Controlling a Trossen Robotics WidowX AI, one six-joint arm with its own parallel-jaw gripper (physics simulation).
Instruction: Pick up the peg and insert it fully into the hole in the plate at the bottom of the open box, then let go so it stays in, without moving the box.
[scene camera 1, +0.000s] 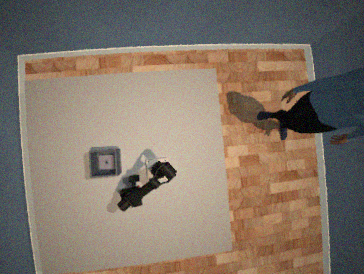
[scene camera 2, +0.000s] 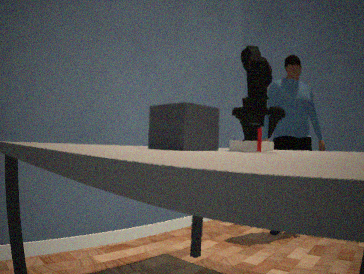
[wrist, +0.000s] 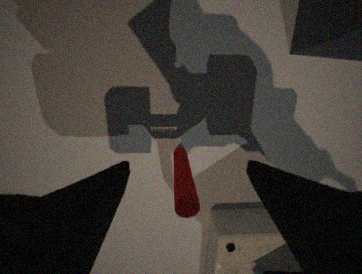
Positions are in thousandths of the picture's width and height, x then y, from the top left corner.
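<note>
I can see my gripper (scene camera 2: 707, 502), and the wrist view gives me the same gripper (wrist: 523, 608). There is a red peg (wrist: 515, 739) as well.
</note>
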